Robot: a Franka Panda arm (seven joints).
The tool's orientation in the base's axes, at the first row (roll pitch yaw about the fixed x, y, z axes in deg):
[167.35, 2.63, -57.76]
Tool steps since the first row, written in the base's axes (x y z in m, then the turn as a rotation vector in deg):
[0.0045, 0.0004, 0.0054, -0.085, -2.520, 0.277]
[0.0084, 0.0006, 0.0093, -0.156, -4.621, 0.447]
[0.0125, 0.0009, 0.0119, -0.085, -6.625, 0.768]
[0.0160, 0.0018, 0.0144, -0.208, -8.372, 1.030]
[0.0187, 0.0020, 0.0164, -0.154, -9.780, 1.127]
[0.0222, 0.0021, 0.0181, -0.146, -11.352, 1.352]
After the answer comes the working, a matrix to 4 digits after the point.
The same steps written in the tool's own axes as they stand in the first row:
[0.0018, -0.0027, -0.0062, 2.071, 1.463, -0.053]
[0.0035, -0.0052, -0.0109, 3.801, 2.670, -0.038]
[0.0054, -0.0081, -0.0143, 5.517, 3.742, -0.208]
[0.0063, -0.0109, -0.0175, 6.916, 4.825, -0.299]
[0.0075, -0.0128, -0.0201, 8.130, 5.547, -0.294]
[0.0092, -0.0154, -0.0225, 9.452, 6.421, -0.391]

The tool's axes in the first row as the columns of a matrix, in the base's axes (rounded; the answer above uses it unrounded):
[0.5329, -0.8199, -0.2091]
[-0.8449, -0.5290, -0.0790]
[-0.0459, 0.2188, -0.9747]

